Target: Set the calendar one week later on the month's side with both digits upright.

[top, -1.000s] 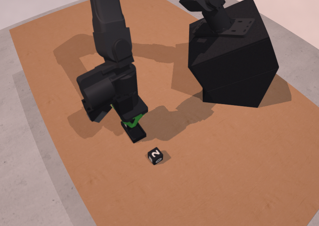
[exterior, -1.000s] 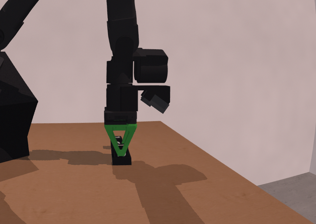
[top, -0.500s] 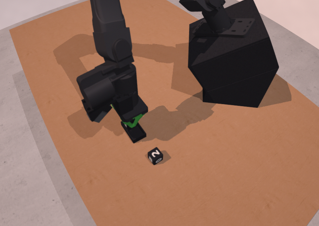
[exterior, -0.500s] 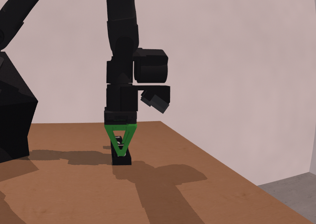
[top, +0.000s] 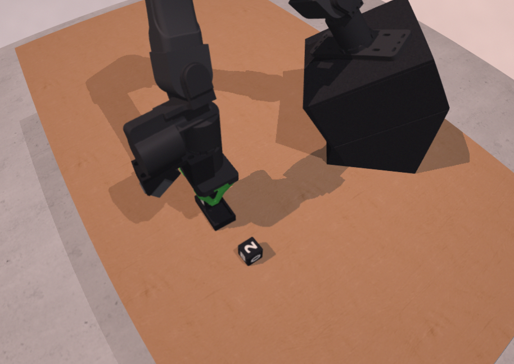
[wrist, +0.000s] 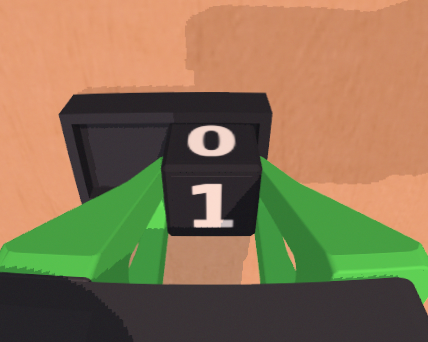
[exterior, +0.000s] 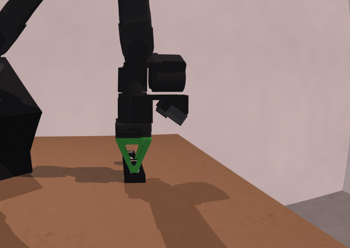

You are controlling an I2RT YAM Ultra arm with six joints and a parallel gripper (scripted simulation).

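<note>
Right now my hand is 2 cm to the right of the black tray and 2 cm above it.
</note>
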